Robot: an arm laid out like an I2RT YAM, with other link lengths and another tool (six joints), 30 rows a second.
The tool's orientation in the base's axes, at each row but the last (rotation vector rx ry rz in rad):
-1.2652 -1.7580 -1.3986
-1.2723 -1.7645 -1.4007
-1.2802 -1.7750 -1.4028
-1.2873 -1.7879 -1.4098
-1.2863 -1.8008 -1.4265
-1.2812 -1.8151 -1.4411
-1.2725 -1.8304 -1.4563
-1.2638 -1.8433 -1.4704
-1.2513 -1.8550 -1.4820
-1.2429 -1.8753 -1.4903
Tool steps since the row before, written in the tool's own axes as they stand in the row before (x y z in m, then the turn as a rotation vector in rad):
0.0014 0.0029 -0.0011 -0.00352 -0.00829 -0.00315
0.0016 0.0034 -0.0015 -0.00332 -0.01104 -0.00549
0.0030 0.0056 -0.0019 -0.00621 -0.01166 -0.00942
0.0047 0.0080 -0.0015 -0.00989 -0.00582 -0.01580
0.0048 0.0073 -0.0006 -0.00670 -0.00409 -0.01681
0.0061 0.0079 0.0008 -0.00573 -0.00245 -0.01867
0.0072 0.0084 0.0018 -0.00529 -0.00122 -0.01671
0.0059 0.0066 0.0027 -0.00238 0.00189 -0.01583
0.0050 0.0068 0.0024 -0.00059 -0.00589 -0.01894
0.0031 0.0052 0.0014 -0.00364 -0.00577 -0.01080
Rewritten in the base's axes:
0.0019 -0.0005 0.0027 -0.00651 -0.00423 -0.00554
0.0022 -0.0008 0.0033 -0.00939 -0.00640 -0.00582
0.0036 -0.0007 0.0055 -0.00933 -0.01109 -0.00729
0.0050 0.0003 0.0079 -0.00353 -0.01833 -0.00574
0.0044 0.0012 0.0075 -0.00352 -0.01811 -0.00198
0.0044 0.0030 0.0085 -0.00282 -0.01948 0.00019
0.0044 0.0044 0.0094 -0.00160 -0.01749 0.00051
0.0034 0.0047 0.0072 -0.00013 -0.01558 0.00413
0.0038 0.0041 0.0067 -0.00822 -0.01789 0.00252
0.0031 0.0025 0.0047 -0.00507 -0.01147 -0.00243

